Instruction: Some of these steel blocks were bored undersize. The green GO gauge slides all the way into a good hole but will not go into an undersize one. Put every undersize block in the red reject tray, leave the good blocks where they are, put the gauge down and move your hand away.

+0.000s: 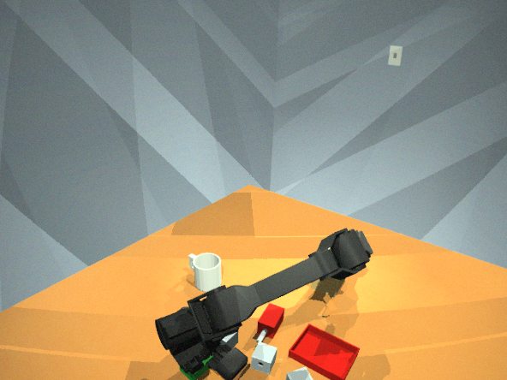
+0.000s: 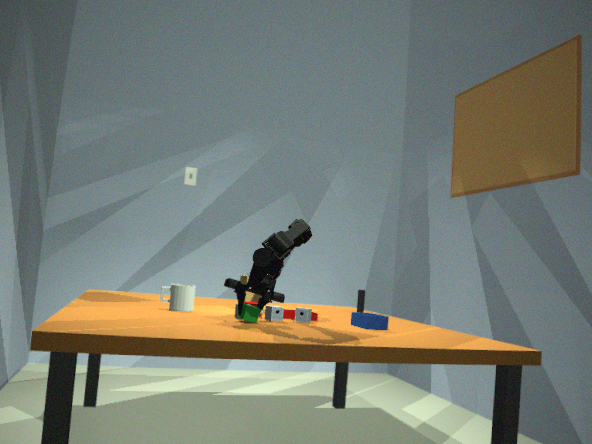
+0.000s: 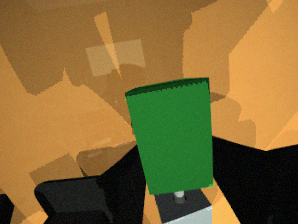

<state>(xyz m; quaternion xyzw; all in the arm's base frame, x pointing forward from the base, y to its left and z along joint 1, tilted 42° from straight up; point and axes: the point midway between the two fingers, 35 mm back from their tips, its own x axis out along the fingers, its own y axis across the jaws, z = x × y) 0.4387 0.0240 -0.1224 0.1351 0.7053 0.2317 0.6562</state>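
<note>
Now: gripper tip 100 mm past the steel block, 100 mm to the right of it and 10 mm below it. The rest, counted from my gripper tip: green GO gauge 10 mm behind, 20 mm above; then red-handled gauge 170 mm behind, 50 mm to the left, 10 mm above; then red reject tray 210 mm behind, 200 mm to the left.
</note>
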